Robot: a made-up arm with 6 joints. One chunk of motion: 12 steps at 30 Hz.
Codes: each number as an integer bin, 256 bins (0 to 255) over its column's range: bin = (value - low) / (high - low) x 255, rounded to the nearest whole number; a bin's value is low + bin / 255 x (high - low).
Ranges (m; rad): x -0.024..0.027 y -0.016..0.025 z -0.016..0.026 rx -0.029..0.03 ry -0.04..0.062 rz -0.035..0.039
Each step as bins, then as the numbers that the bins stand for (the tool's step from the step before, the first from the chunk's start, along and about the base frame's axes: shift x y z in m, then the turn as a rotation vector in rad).
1 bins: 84 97 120 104 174 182
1 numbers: -0.00720 -0.00040 0.00376 -0.00494 0.02960 0.01782
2 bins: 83 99 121 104 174 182
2 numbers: -0.00740 -0.00008 0.00393 -0.00494 0.02960 0.01782
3 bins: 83 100 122 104 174 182
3 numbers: -0.00740 0.00008 0.00409 -0.00494 0.02960 0.01782
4 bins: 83 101 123 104 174 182
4 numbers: -0.00740 0.00024 0.00426 -0.00494 0.02960 0.01782
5 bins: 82 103 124 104 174 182
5 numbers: -0.00760 0.00056 0.00442 -0.00494 0.02960 0.01782
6 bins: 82 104 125 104 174 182
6 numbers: -0.00760 0.00072 0.00459 -0.00494 0.02960 0.01782
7 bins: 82 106 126 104 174 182
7 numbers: -0.00760 0.00104 0.00475 -0.00494 0.02960 0.01782
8 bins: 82 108 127 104 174 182
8 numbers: -0.00760 0.00136 0.00492 -0.00494 0.02960 0.01782
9 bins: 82 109 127 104 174 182
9 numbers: -0.00760 0.00153 0.00492 -0.00494 0.02960 0.01782
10 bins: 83 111 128 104 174 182
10 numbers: -0.00740 0.00185 0.00508 -0.00494 0.02960 0.01782
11 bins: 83 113 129 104 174 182
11 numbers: -0.00740 0.00217 0.00525 -0.00494 0.02960 0.01782
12 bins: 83 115 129 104 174 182
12 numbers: -0.00740 0.00249 0.00525 -0.00494 0.02960 0.01782
